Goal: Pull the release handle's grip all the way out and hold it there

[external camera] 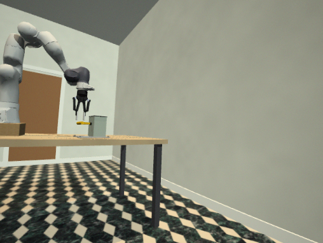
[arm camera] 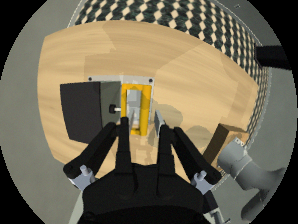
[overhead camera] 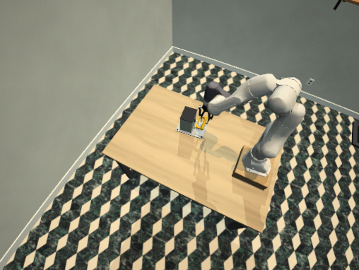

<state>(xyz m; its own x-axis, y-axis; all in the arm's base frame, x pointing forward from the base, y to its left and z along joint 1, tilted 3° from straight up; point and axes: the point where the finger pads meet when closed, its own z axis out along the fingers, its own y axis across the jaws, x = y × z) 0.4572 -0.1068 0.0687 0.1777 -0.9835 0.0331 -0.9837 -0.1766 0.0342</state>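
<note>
Now: hand 15 cm above the plate, 9 cm short of it and 2 cm to the right of it.
</note>
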